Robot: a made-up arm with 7 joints.
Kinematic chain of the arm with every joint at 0, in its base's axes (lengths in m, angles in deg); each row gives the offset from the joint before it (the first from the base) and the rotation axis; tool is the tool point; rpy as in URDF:
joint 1: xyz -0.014 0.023 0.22 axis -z
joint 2: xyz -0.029 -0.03 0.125 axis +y
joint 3: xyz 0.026 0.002 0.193 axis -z
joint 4: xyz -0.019 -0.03 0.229 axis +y
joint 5: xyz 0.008 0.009 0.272 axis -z
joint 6: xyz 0.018 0 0.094 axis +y
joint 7: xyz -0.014 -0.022 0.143 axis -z
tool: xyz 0.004 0.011 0.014 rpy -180 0 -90
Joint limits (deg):
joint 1: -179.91..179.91
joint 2: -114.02..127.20
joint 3: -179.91..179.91
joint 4: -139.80..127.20
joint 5: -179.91..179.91
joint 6: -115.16..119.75
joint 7: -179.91..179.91
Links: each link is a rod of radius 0.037 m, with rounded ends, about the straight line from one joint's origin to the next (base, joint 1, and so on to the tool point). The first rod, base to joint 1, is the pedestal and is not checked.
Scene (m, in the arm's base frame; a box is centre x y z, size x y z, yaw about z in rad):
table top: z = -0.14
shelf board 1: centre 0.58 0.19 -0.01 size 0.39 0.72 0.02 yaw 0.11
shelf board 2: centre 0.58 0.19 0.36 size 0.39 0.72 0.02 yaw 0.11
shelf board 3: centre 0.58 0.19 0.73 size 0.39 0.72 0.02 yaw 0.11
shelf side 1: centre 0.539 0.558 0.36 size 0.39 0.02 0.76 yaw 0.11
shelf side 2: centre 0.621 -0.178 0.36 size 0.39 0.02 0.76 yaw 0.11
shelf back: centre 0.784 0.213 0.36 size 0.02 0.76 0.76 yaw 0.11
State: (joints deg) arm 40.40 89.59 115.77 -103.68 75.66 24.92 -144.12
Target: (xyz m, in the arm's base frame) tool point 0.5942 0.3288 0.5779
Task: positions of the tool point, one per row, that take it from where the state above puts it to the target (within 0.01 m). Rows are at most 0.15 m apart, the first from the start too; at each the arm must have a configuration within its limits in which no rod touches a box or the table.
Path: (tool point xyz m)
1: 0.4201 0.2099 0.1664
2: 0.3350 0.2000 0.1655
3: 0.2480 0.1875 0.1743
4: 0.2840 0.2278 0.2589
5: 0.2941 0.2636 0.3594
6: 0.2776 0.2867 0.4685
7: 0.2377 0.2894 0.5779
8: 0.3340 0.3192 0.5770
9: 0.4273 0.3358 0.5733
10: 0.5149 0.3388 0.5720
11: 0.5942 0.3288 0.5779

